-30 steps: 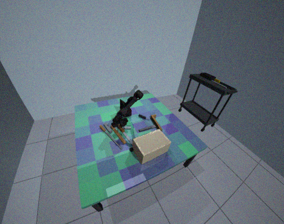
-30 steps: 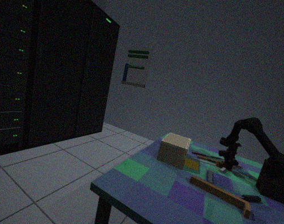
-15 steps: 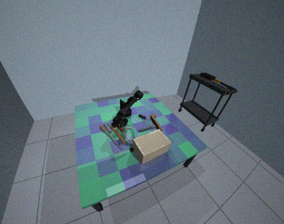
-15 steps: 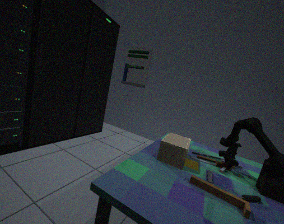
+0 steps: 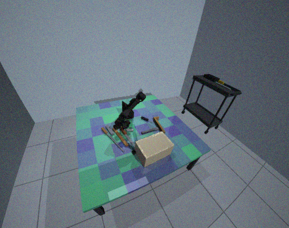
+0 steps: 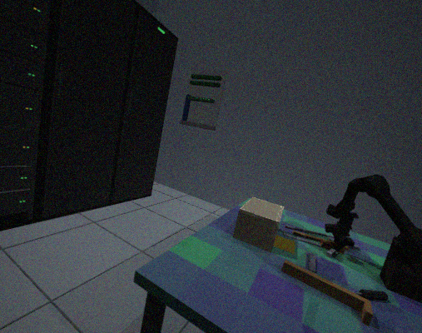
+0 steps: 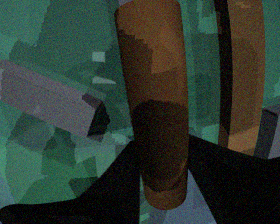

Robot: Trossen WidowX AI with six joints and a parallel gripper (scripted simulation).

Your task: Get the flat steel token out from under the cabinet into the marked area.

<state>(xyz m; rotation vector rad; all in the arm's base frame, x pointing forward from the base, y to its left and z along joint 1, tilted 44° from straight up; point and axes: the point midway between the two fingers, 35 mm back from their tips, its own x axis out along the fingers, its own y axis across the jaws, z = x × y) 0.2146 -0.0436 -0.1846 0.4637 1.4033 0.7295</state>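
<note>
My gripper tip is now 30 mm short of the short grey piece and 80 mm to the right of it. From my gripper tip the other things lie so: yellow marked patch: 250 mm ahead, 170 mm to the left, 10 mm below; flat grey bar: 50 mm behind, 130 mm to the right; wooden stick: 80 mm ahead, 50 mm to the right.
</note>
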